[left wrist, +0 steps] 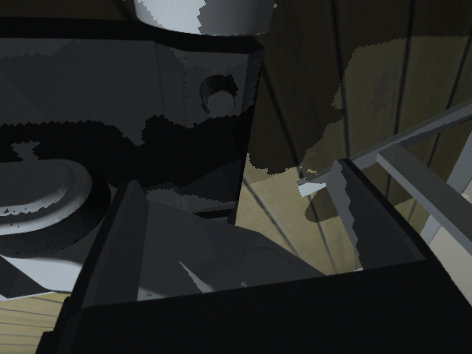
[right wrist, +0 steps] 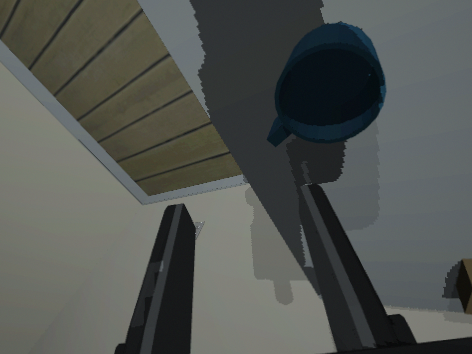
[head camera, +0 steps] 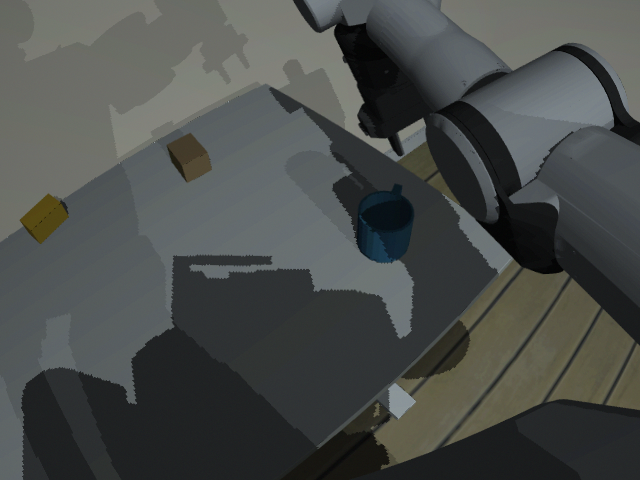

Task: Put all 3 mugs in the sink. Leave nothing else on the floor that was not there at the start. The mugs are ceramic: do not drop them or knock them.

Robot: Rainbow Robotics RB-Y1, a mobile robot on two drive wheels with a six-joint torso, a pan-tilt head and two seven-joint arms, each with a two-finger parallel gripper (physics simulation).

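Frame: origin at the robot's base, x ahead, y up, z right, level; millimetres.
Where they show: left gripper, between the fingertips: (left wrist: 239,181); right gripper, between the fingertips: (right wrist: 243,208) (head camera: 416,141).
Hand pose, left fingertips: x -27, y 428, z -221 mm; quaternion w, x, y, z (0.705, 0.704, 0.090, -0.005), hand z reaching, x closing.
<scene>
Each offset is from my left fingertips to the top centre of the thing. "pt": to the spot under its first point. Level surfaces: height alone.
A blue mug {dx +541, dy +373, dz +421 mm} (head camera: 385,232) (right wrist: 330,90) stands upright on the grey table {dy +293 mm} (head camera: 248,206), near its right end in the head view, with its handle toward the far edge. My right gripper (right wrist: 243,208) is partly open with nothing between its fingers; in the head view it is beyond the table's far right edge, apart from the mug. In the right wrist view the mug is above the right finger's tip. My left gripper (left wrist: 239,181) is open and empty, close to the robot's own dark body. The sink and the other two mugs do not show in these views.
A brown block {dx +820, dy +343, dz +81 mm} (head camera: 189,157) and a yellow block {dx +735, dy +338, dz -264 mm} (head camera: 44,218) lie near the table's far edge. A pale bar end {pt dx +445, dy -402, dz +509 mm} (head camera: 400,400) juts out beside the table's near edge. In the left wrist view, grey bars (left wrist: 425,187) stand beyond one finger, over the plank floor {dy -427 mm} (left wrist: 280,200).
</scene>
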